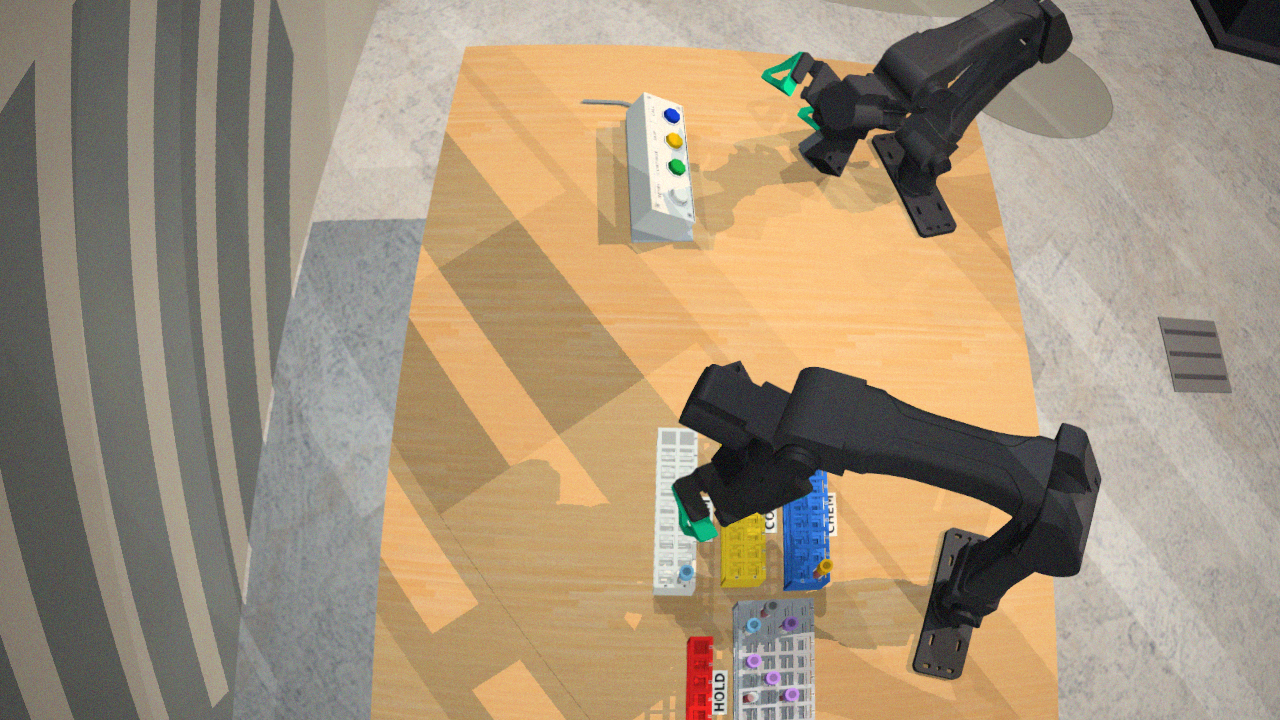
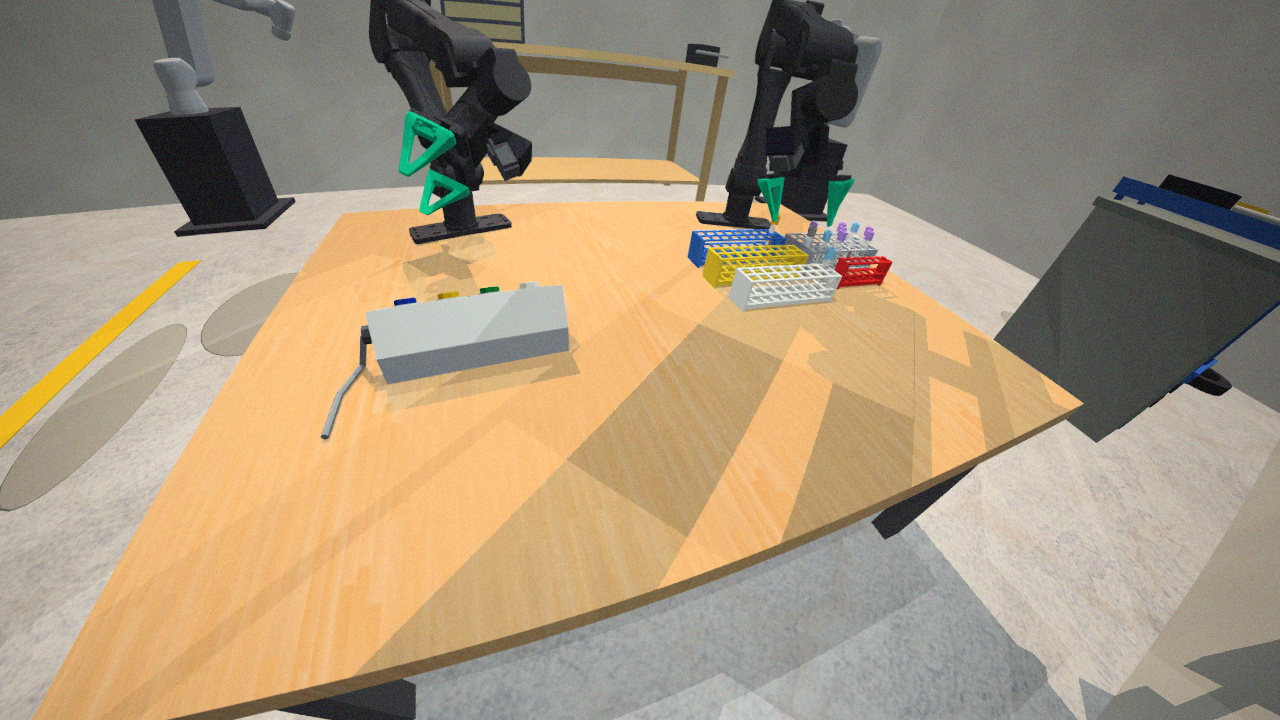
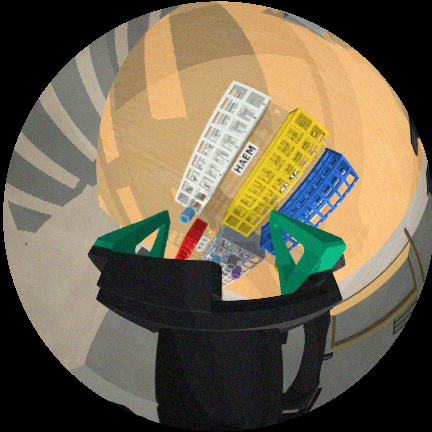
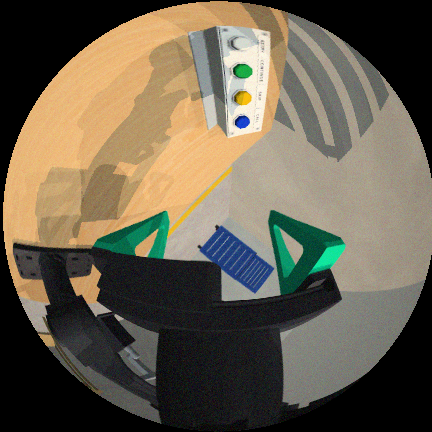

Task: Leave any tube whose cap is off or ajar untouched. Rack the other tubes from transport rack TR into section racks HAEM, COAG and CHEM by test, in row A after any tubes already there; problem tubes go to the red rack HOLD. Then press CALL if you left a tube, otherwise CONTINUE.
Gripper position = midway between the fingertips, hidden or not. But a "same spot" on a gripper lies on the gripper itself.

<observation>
My left gripper shows in image 1, in image 2 and in image 3 [219,215]; in image 4 it is out of frame. My right gripper shows in image 1, in image 2 and in image 4 [218,215]; in image 3 it is out of frame. The same spot on my right gripper: [image 1: 802,62] is [image 2: 423,113]. The same spot on my left gripper: [image 1: 691,506] is [image 2: 849,176].
</observation>
